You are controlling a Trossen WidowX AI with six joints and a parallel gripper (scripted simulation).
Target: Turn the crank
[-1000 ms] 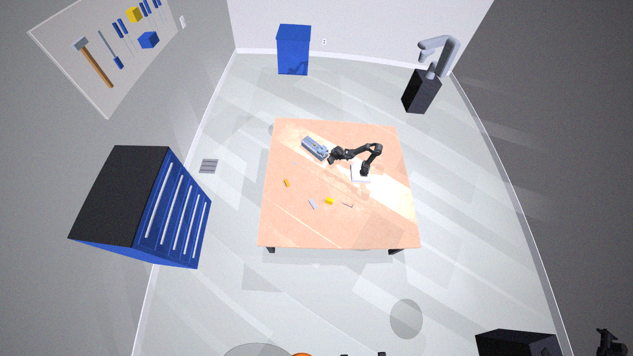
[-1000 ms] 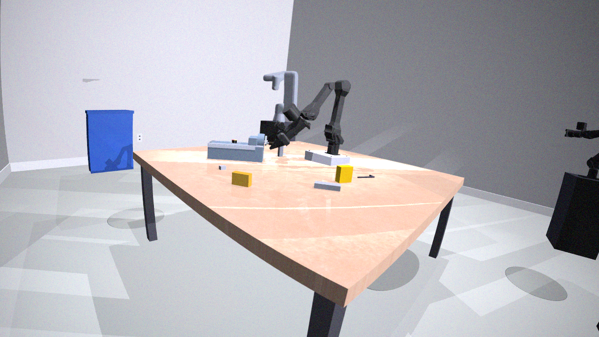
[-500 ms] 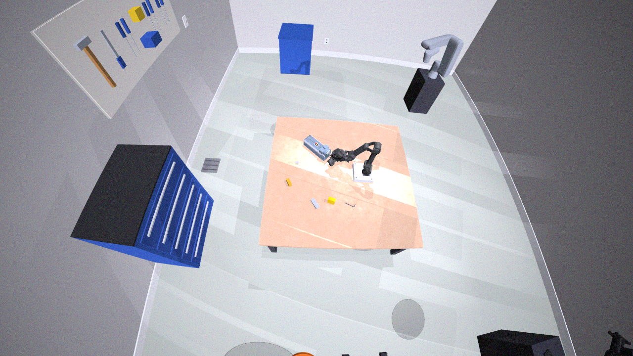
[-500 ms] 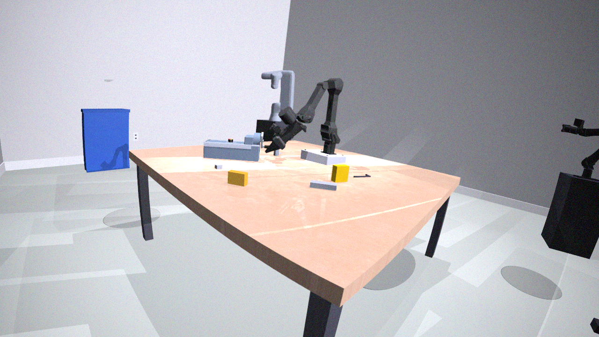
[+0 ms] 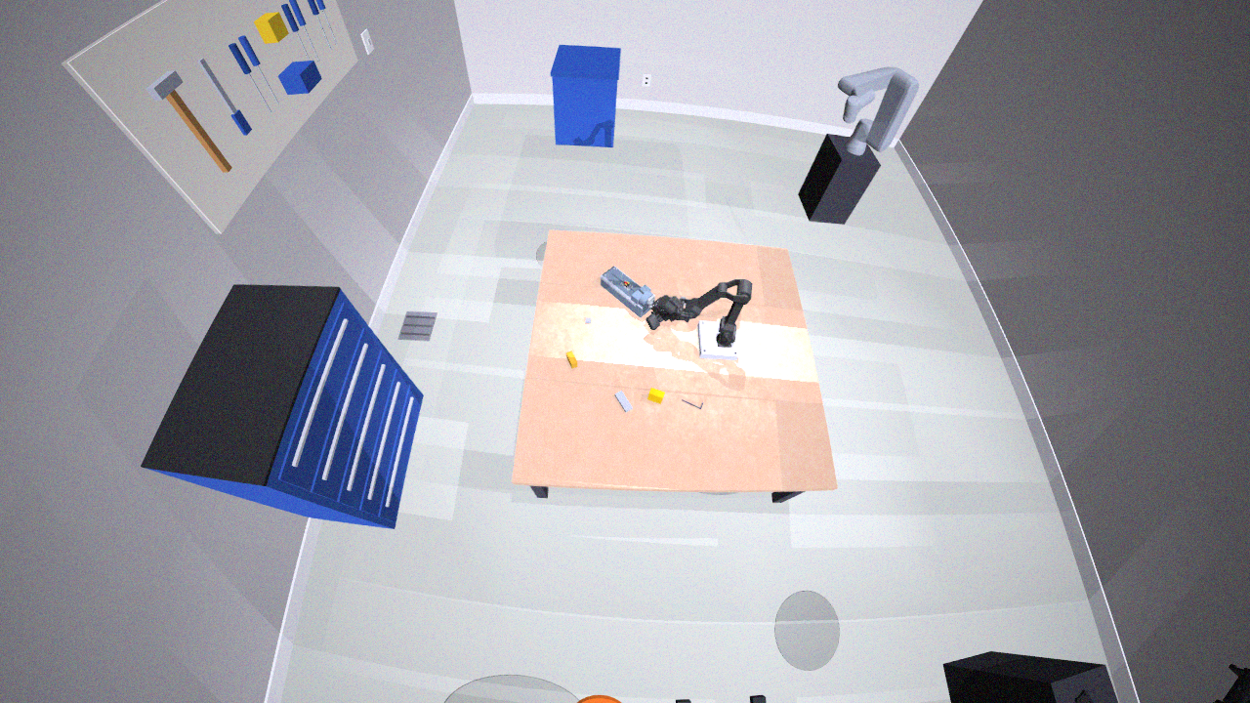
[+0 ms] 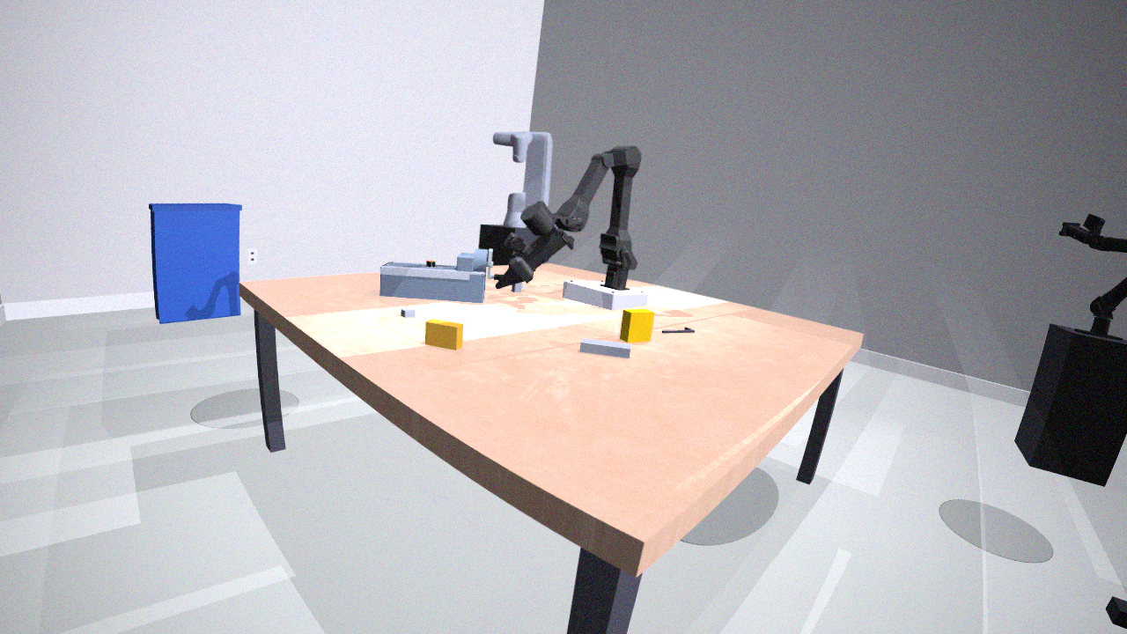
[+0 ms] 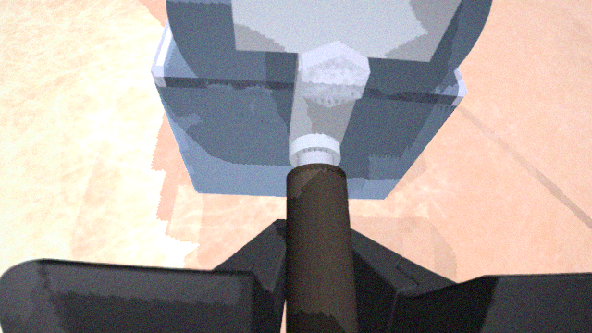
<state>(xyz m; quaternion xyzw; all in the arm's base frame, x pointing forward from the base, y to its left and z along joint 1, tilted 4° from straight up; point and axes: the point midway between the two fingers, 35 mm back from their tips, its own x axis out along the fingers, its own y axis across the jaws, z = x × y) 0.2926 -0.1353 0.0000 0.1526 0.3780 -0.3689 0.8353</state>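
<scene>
Right now the crank is 40 mm above my gripper tip. The rest, counted from my gripper tip: red pointer: 120 mm to the right, 120 mm ahead, 50 mm above; grey cube: 290 mm ahead, 30 mm to the left, 30 mm below; dark brown handle: 30 mm above, 10 mm to the left, 10 mm behind.
</scene>
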